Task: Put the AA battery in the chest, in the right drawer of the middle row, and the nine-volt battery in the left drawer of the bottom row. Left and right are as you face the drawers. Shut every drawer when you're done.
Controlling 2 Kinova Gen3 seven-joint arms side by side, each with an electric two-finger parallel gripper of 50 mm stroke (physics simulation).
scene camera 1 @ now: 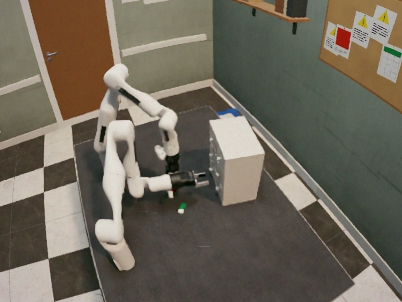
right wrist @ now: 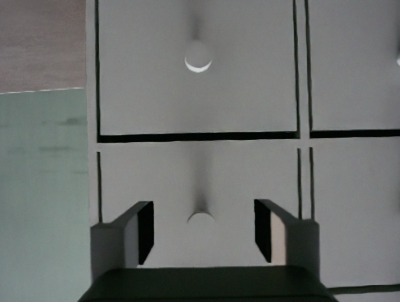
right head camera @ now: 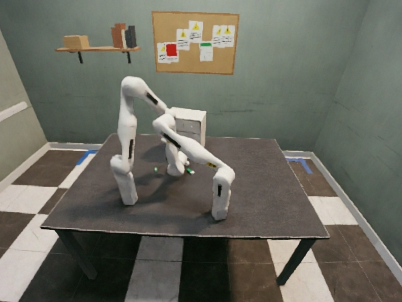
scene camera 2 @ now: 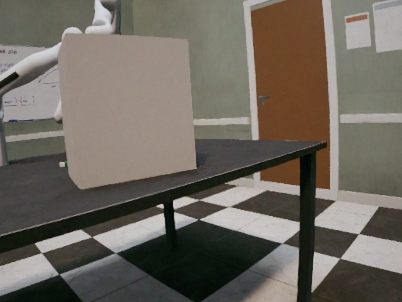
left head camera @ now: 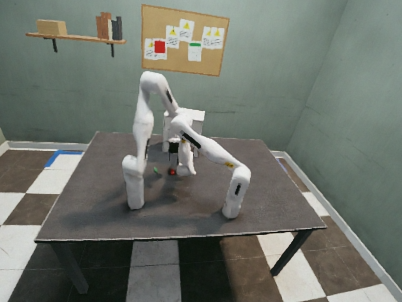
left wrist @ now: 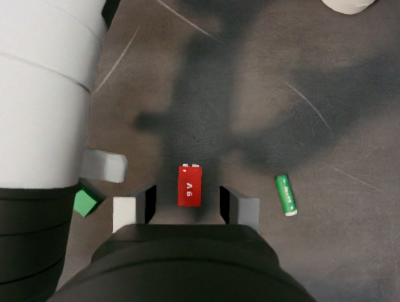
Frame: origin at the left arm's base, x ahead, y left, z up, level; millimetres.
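Seen in the pictures: left gripper, fingertip midpoint: (left head camera: 173, 161) (left wrist: 187, 199); right gripper, fingertip midpoint: (scene camera 1: 206, 178) (right wrist: 204, 221); left arm's base, origin of the base link: (right head camera: 130, 199) (left head camera: 136, 202); right arm's base, origin of the base link: (scene camera 1: 125, 262) (right head camera: 219, 213) (left head camera: 229, 211).
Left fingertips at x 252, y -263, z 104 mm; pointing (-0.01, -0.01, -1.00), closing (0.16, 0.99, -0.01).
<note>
Offsets run from my left fingertips to a thing's middle. "pt": to the spot under its first point. Level surfaces: height alone.
The nine-volt battery @[dz -96, dx -3, dy +1 mm] (left wrist: 190, 186) (left head camera: 172, 172), red, lies on the table below my open left gripper (left wrist: 187, 199), between its fingers as the left wrist view shows it. The green AA battery @[dz -97, dx +28, dy +117 mm] (left wrist: 286, 195) (left head camera: 156, 170) (right head camera: 156, 169) lies to one side, outside the fingers. The white chest @[dz +62, dx +311, dy -132 mm] (scene camera 1: 242, 172) (scene camera 2: 130, 110) (right head camera: 196, 115) stands at the back; its drawer fronts in the right wrist view look shut. That view is upside down. My right gripper (right wrist: 204, 221) (scene camera 1: 205, 179) is open, pointing level at the chest, its fingers either side of the knob @[pt dz +54, dx +181, dy -162 mm] (right wrist: 201, 217) of the middle row's right drawer. Contact cannot be told.
A green and white block @[dz -98, dx -14, dy -142 mm] (scene camera 1: 182, 208) (left wrist: 86, 201) (right head camera: 190, 171) lies on the table @[dz -105 mm] (scene camera 1: 220, 260) below and beside the right gripper. The right forearm (left wrist: 45, 100) is close beside the left gripper, and the two arms cross in the head views.
</note>
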